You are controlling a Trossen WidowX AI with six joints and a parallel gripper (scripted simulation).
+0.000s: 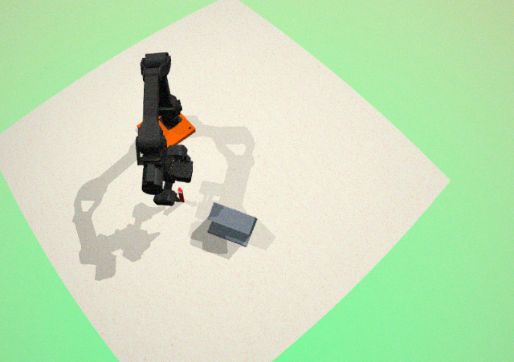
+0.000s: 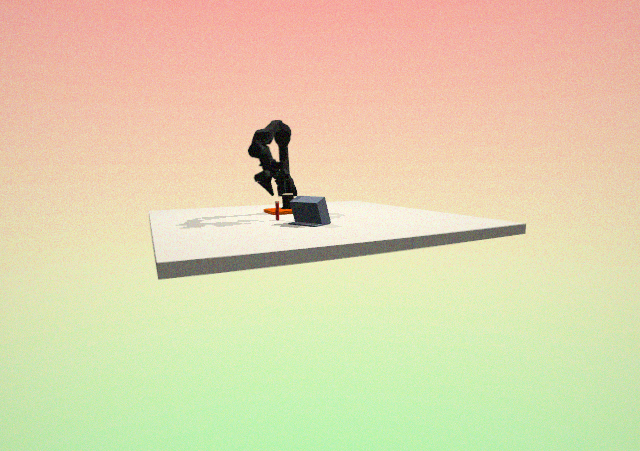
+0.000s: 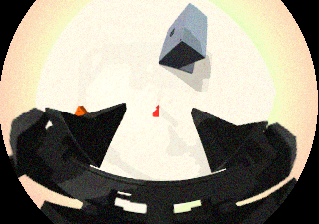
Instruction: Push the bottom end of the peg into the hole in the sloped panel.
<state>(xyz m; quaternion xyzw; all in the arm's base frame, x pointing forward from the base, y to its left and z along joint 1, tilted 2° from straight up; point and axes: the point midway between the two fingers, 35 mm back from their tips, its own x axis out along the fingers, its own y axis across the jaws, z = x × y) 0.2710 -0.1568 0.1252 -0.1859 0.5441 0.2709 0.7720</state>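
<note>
Now: the red peg 10 mm behind my gripper tip and 50 mm below it. The rest, counted from my gripper tip: grey sloped panel (160 mm ahead, 70 mm to the left, 60 mm below).
</note>
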